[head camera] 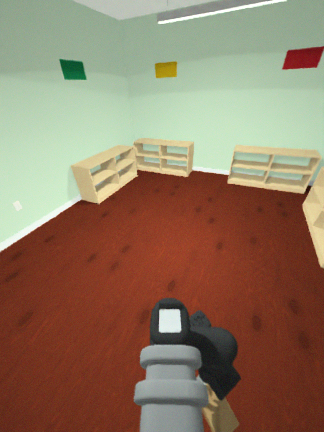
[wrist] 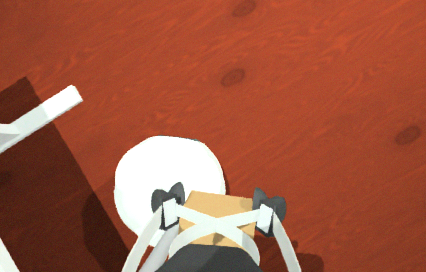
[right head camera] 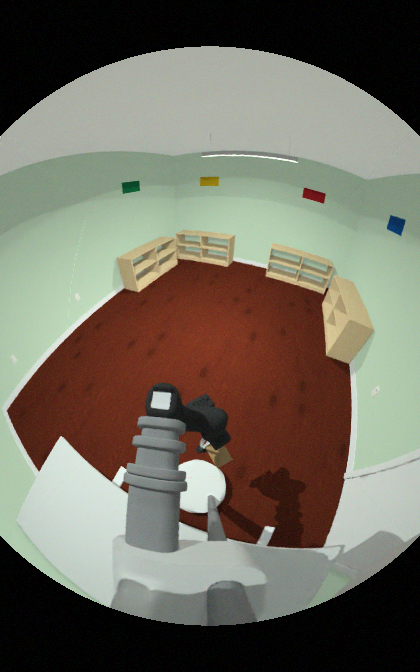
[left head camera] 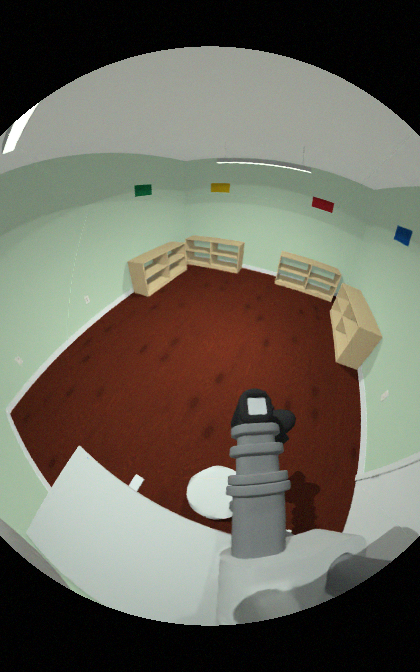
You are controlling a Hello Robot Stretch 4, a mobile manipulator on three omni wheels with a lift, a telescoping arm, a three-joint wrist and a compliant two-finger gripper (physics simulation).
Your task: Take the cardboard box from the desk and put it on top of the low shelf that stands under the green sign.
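Seen in the pictures: gripper, fingertip midpoint: (wrist: 216, 199); robot's base at its link origin: (right head camera: 197, 485).
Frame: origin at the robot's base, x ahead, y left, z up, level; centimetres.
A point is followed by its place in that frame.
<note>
The cardboard box (head camera: 223, 419) {x 15.8, y -12.2, z 87.5 cm} (right head camera: 220, 456) {x 16.2, y -11.8, z 87.6 cm} (wrist: 220, 201) {x 21.9, y -8.7, z 85.4 cm} is tan and hangs above the floor, off the desk. My gripper (wrist: 216, 199) {x 21.5, y -8.6, z 83.7 cm} is shut on it, with one dark fingertip pad at each side; part of the box is hidden by the crossed light straps and the dark wrist. The green sign (head camera: 73, 69) {x 329.0, y 128.8, z 173.1 cm} (left head camera: 143, 190) (right head camera: 131, 187) {x 331.0, y 128.0, z 170.0 cm} is on the left wall. The low shelf (head camera: 86, 185) {x 263.6, y 129.3, z 28.4 cm} (left head camera: 139, 279) (right head camera: 129, 274) {x 262.0, y 125.7, z 29.3 cm} stands beneath it against that wall, far beyond the gripper. The white desk (left head camera: 125, 540) (right head camera: 65, 505) {x -23.5, y 59.1, z 69.2 cm} shows along the lower left of the side head views.
A second low shelf (head camera: 192, 156) {x 379.5, y -51.0, z 31.5 cm} stands under the yellow sign (head camera: 166, 69) {x 415.2, y -0.5, z 173.0 cm}, close to the first one. Another shelf (head camera: 270, 151) {x 309.9, y -167.1, z 58.2 cm} stands under the red sign (head camera: 303, 58) {x 335.5, y -185.1, z 172.4 cm}. A fourth (left head camera: 361, 345) (right head camera: 350, 337) {x 122.5, y -166.5, z 36.2 cm} is at the right wall. The round white base (left head camera: 209, 492) (right head camera: 202, 485) {x 1.1, y -4.5, z 18.7 cm} (wrist: 150, 170) {x 2.7, y 9.1, z 18.7 cm} is below the arm.
</note>
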